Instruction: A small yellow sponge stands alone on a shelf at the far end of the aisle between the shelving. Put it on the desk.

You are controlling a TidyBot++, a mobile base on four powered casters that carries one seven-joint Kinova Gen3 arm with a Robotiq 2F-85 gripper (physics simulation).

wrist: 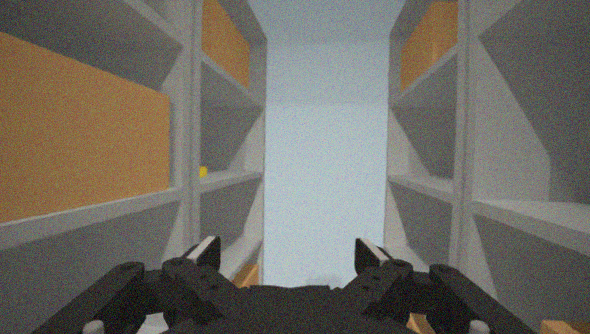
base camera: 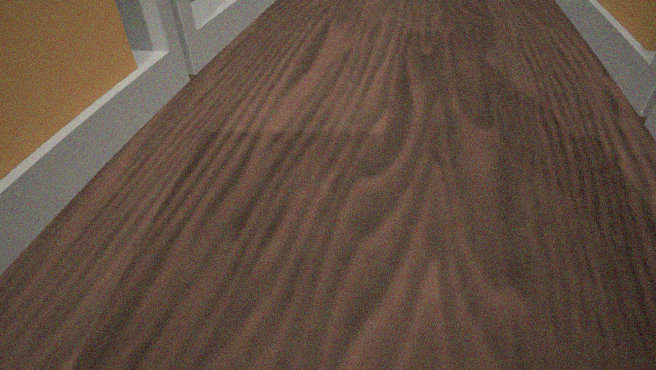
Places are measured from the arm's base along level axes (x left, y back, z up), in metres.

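Pixels of known places: gripper, between the fingertips: [wrist: 288, 252].
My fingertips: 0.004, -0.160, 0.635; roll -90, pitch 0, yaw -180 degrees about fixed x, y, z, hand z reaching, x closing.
Behind a point stands the place of what it marks, as x, y, z.
The small yellow sponge [wrist: 203, 172] {0.403, -1.177, 0.613} shows in the wrist view, left of the middle, on a shelf [wrist: 230, 180] {0.261, -1.118, 0.583} of the far left shelving. An upright post [wrist: 190, 150] {0.323, -0.814, 0.710} hides part of it. My gripper [wrist: 288, 252] {0.004, -0.160, 0.635} is open and empty, in the aisle between the two rows of shelving, well short of the sponge. The sponge does not show in the base camera view. The desk does not show in either view.
Grey shelving lines both sides, with a right post [wrist: 463, 125] {-0.494, -0.678, 0.796}. A large orange-brown box [wrist: 85, 135] {0.389, -0.468, 0.729} stands on the near left shelf. Other boxes [wrist: 225, 42] {0.286, -1.089, 1.189} [wrist: 430, 42] {-0.560, -0.967, 1.168} stand higher up. A pale blue wall [wrist: 326, 165] {-0.259, -1.657, 0.642} closes the far end. The wooden floor [base camera: 340, 200] {0.010, -0.460, -0.397} runs between the shelf bases.
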